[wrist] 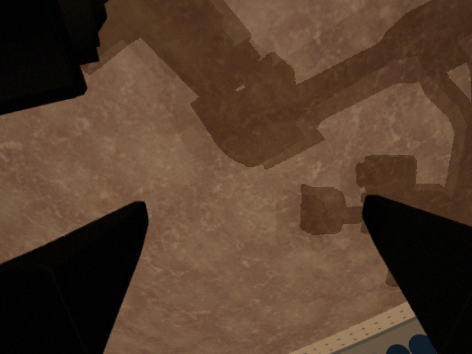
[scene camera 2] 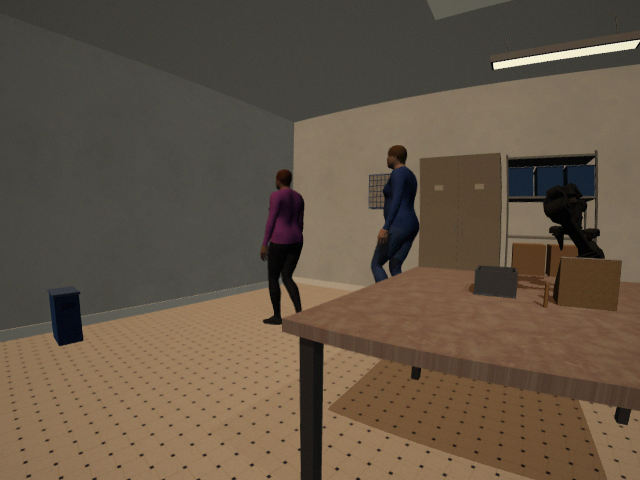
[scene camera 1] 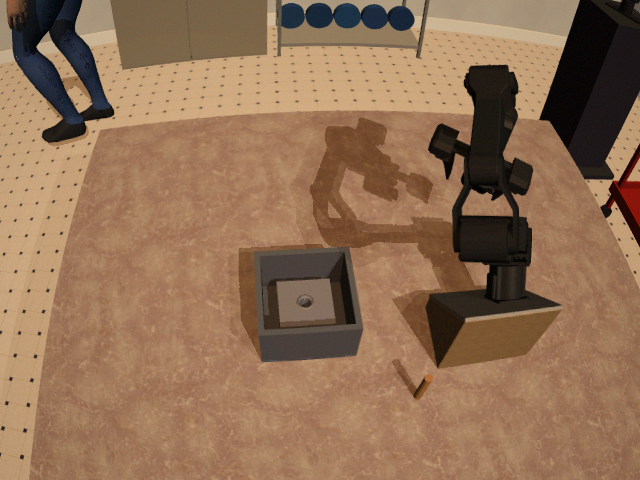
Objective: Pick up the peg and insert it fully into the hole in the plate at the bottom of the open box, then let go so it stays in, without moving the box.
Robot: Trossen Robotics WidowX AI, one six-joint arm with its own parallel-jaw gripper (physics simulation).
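Places are measured from the arm's base along level axes (x right, y back, z down), in metres.
Pixels of known places: gripper, between the fingertips: [wrist: 256, 209] [scene camera 2: 572, 251]; arm's base, origin of its link: [scene camera 2: 592, 275] [scene camera 1: 506, 298].
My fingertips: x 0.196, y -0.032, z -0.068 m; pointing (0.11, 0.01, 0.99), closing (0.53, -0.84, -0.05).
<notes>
Ahead of a thing's pixels: the offset from my fingertips to its top centre. "*": to the spot under its first point. Level surfaces: height alone.
The orange-brown peg {dx -0.308, dy -0.134, dz +0.092 m} [scene camera 1: 423, 387] [scene camera 2: 545, 295] stands upright on the table, in front of the arm's base block and to the right of the box in scene camera 1. The open grey box {dx -0.135, dy -0.306, dz +0.074 m} [scene camera 1: 310, 345] [scene camera 2: 495, 283] stands left of the base block. Inside it lies a light grey plate {dx -0.135, dy -0.306, dz +0.111 m} [scene camera 1: 321, 313] with a round hole {* dx -0.126, dy -0.305, dz +0.125 m} [scene camera 1: 305, 301] at its middle. My gripper [scene camera 1: 471, 187] [wrist: 256, 209] is open and empty. It is raised over the table behind the base block, well away from the peg and the box. The peg and box do not show in the wrist view.
The base block [scene camera 1: 496, 335] [scene camera 2: 588, 284] carries the arm, close to the peg. The arm's shadow falls across the brown table {dz +0.172 m} [scene camera 1: 155, 403] [scene camera 2: 413, 330]. A dark cabinet [scene camera 1: 584, 87] and a red cart [scene camera 1: 628, 193] stand beyond the table's right side. Two people are near the table's far left.
</notes>
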